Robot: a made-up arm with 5 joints.
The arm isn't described. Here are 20 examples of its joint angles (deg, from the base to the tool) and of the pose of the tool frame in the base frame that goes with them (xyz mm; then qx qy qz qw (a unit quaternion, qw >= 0)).
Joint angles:
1: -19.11 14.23 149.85 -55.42 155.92
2: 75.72 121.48 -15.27 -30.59 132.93
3: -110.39 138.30 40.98 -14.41 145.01
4: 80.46 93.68 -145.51 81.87 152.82
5: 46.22 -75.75 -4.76 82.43 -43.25
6: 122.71 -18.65 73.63 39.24 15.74
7: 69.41 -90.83 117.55 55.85 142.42
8: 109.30 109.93 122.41 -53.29 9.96
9: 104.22 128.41 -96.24 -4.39 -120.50
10: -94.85 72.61 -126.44 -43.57 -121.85
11: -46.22 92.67 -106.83 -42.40 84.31
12: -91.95 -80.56 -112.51 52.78 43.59
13: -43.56 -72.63 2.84 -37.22 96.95
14: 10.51 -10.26 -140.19 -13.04 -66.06
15: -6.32 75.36 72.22 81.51 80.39
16: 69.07 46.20 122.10 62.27 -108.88
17: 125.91 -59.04 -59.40 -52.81 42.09
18: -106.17 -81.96 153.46 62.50 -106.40
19: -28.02 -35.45 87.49 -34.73 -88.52
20: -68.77 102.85 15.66 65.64 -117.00
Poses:
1: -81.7 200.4 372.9 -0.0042 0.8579 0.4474 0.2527
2: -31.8 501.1 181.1 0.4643 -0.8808 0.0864 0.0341
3: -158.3 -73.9 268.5 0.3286 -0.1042 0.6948 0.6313
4: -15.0 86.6 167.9 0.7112 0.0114 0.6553 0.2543
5: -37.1 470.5 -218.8 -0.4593 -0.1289 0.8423 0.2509
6: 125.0 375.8 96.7 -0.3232 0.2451 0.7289 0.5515
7: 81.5 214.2 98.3 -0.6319 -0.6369 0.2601 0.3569
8: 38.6 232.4 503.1 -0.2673 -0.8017 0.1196 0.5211
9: 298.0 391.3 -83.7 0.4685 0.4544 -0.7038 0.2805
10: -122.8 232.5 642.5 -0.0038 -0.9774 -0.0847 0.1937
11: 69.0 -57.5 228.8 -0.4584 -0.1951 0.7406 0.4510
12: -158.1 -63.5 50.4 -0.0504 -0.6479 -0.7318 0.2054
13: 7.2 -36.4 84.4 0.7025 0.6273 0.3221 0.0960
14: -296.9 67.0 404.1 -0.6360 -0.1816 -0.7462 0.0752
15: 82.2 204.6 128.3 -0.8414 0.3209 -0.4016 0.1665
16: 230.7 133.3 490.2 -0.8764 -0.3421 -0.3335 0.0602
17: -149.2 212.0 441.6 -0.1458 0.4336 -0.5601 0.6907
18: 4.3 434.2 287.8 0.0741 -0.4902 0.3573 0.7915
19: 303.8 -155.3 206.2 -0.9632 0.0162 0.0388 0.2654
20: 15.5 -333.7 -42.1 -0.5001 0.2780 -0.6449 0.5066
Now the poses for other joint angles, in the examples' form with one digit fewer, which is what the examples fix.
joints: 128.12 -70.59 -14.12 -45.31 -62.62
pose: -121 449 722 0.711 -0.158 0.597 0.337
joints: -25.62 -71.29 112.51 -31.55 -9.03
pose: -55 -150 219 -0.578 0.612 -0.253 0.477
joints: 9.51 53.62 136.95 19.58 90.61
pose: 27 141 193 -0.476 0.603 0.207 0.605
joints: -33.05 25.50 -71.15 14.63 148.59
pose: -216 18 9 -0.117 -0.154 0.560 0.806
